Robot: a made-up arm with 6 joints. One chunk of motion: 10 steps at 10 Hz.
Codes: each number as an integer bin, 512 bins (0 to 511) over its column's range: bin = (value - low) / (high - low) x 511, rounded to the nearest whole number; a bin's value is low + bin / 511 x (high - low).
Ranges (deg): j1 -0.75..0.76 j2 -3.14..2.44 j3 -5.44..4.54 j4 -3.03..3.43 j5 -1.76..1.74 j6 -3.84..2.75
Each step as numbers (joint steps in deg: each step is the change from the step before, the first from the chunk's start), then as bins.
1 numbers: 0.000 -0.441 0.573 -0.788 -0.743 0.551
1 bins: 254 247 308 177 148 340
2 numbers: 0.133 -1.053 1.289 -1.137 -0.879 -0.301
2 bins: 299 191 345 150 129 274
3 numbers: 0.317 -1.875 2.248 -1.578 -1.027 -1.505
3 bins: 361 116 394 115 107 181
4 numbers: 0.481 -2.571 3.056 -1.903 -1.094 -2.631
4 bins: 417 52 435 89 97 94
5 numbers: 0.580 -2.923 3.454 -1.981 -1.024 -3.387
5 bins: 450 20 455 83 107 35
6 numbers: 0.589 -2.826 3.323 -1.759 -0.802 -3.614
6 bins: 453 29 449 101 140 18
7 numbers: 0.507 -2.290 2.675 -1.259 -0.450 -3.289
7 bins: 425 78 416 140 191 43
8 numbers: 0.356 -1.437 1.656 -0.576 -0.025 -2.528
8 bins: 374 156 363 194 253 102
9 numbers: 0.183 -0.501 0.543 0.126 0.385 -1.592
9 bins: 316 242 306 250 313 174
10 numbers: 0.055 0.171 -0.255 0.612 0.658 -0.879
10 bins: 272 303 265 288 353 230
